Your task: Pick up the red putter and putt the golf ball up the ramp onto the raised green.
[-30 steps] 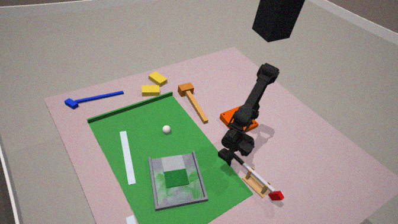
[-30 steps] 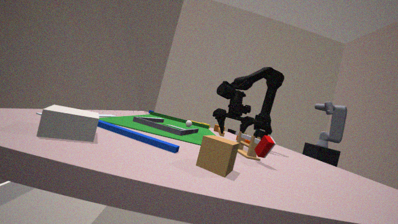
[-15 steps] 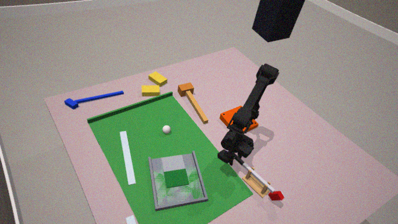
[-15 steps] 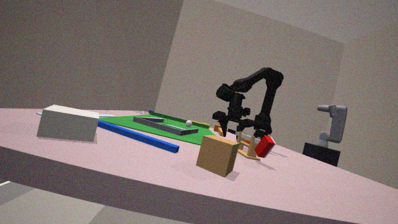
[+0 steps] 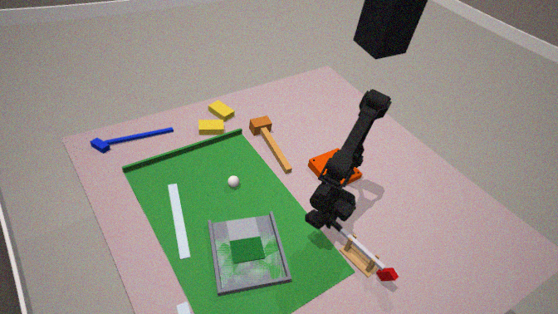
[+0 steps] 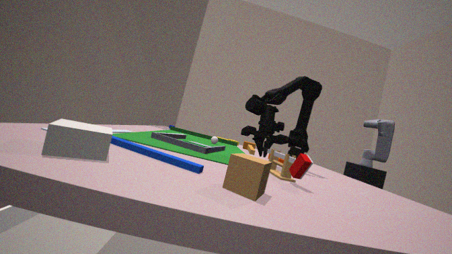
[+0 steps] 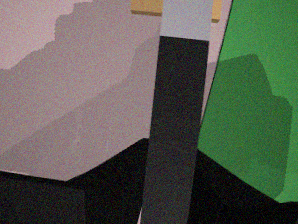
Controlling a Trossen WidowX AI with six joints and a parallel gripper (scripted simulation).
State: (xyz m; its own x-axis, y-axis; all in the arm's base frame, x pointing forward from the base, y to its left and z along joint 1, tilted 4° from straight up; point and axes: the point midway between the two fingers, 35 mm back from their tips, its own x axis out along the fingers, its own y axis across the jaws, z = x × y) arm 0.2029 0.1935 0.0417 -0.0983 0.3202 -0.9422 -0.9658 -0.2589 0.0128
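Now: gripper tip 11 cm to the right of the red putter, 3 cm below it and 3 cm past it. Round my gripper tip: white golf ball 31 cm to the right, 22 cm ahead, 1 cm below; then green mat 28 cm ahead, 18 cm to the right, 3 cm below; then wooden rack 13 cm to the left, 3 cm behind.
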